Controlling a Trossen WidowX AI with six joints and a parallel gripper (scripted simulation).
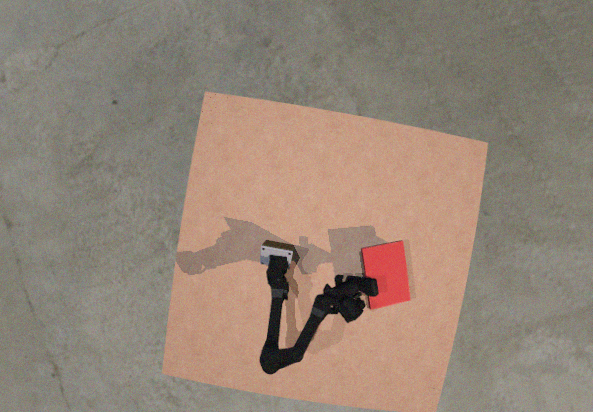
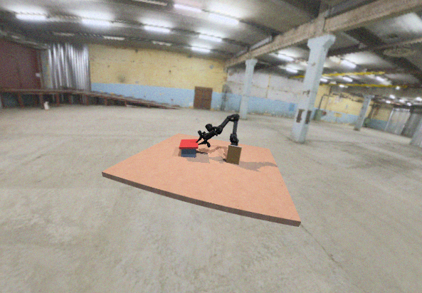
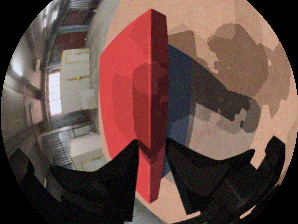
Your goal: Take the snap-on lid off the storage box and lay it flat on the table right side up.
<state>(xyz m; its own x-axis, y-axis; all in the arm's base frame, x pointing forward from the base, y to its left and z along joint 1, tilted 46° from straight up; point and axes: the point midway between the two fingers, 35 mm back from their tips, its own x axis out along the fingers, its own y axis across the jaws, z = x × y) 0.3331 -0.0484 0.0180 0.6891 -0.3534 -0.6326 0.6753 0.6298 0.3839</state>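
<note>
The red lid lies 7 cm ahead of my gripper tip and 2 cm to the left of it. Also, from my gripper tip: blue storage box 7 cm ahead, 2 cm to the left, 6 cm below.
</note>
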